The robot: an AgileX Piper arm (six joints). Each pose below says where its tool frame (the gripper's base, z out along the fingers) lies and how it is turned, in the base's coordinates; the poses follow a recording.
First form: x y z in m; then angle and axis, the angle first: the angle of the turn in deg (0 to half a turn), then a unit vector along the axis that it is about.
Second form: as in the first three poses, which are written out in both.
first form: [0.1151 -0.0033 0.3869 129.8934 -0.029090 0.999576 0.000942]
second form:
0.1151 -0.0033 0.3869
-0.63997 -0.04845 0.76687
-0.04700 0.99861 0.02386
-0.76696 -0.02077 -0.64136

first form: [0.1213 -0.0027 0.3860 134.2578 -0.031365 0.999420 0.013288]
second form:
0.1213 -0.0027 0.3860
-0.69622 -0.06274 0.71508
-0.04371 0.99803 0.04501
-0.71650 0.00008 -0.69759

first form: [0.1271 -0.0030 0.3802 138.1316 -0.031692 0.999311 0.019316]
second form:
0.1271 -0.0030 0.3802
-0.74293 -0.06815 0.66589
-0.04236 0.99760 0.05483
-0.66803 0.01253 -0.74403

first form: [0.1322 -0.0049 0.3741 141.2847 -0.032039 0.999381 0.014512]
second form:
0.1322 -0.0049 0.3741
-0.77844 -0.06608 0.62424
-0.04793 0.99780 0.04586
-0.62589 0.00578 -0.77989

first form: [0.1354 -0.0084 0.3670 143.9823 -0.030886 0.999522 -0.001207]
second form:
0.1354 -0.0084 0.3670
-0.80711 -0.05513 0.58782
-0.05655 0.99827 0.01598
-0.58769 -0.02034 -0.80883

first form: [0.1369 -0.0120 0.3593 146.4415 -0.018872 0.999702 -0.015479]
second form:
0.1369 -0.0120 0.3593
-0.83267 -0.02603 0.55316
-0.04314 0.99891 -0.01794
-0.55209 -0.03880 -0.83288

